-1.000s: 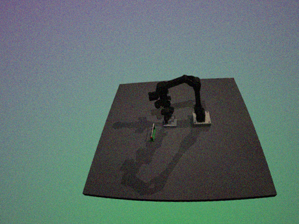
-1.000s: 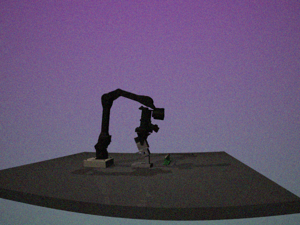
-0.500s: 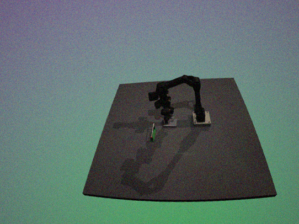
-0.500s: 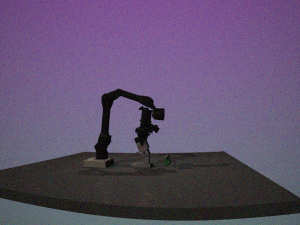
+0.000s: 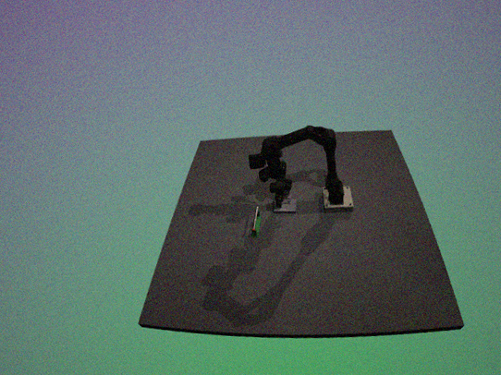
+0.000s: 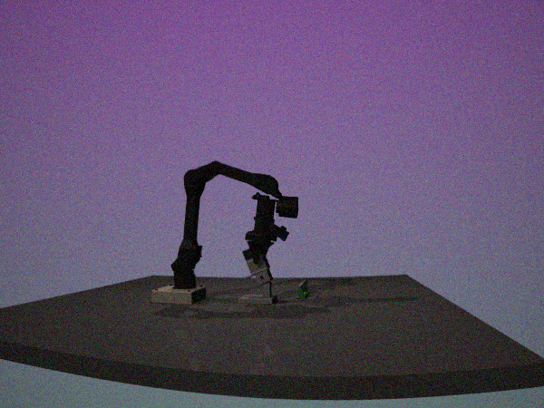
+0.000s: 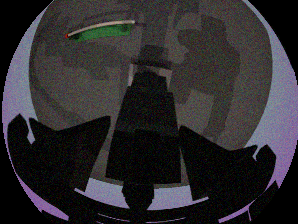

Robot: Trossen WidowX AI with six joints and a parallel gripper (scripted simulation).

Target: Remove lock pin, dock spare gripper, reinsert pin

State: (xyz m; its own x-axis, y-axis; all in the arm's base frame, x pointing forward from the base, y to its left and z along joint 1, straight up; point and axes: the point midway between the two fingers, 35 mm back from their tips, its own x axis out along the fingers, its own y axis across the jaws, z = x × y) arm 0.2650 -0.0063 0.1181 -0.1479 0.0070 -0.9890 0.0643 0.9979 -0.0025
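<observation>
Right now my gripper tip is right at the spare gripper. Also, from my gripper tip: mount (7 cm below); green cradle (13 cm ahead, 12 cm to the left, 10 cm below).
</observation>
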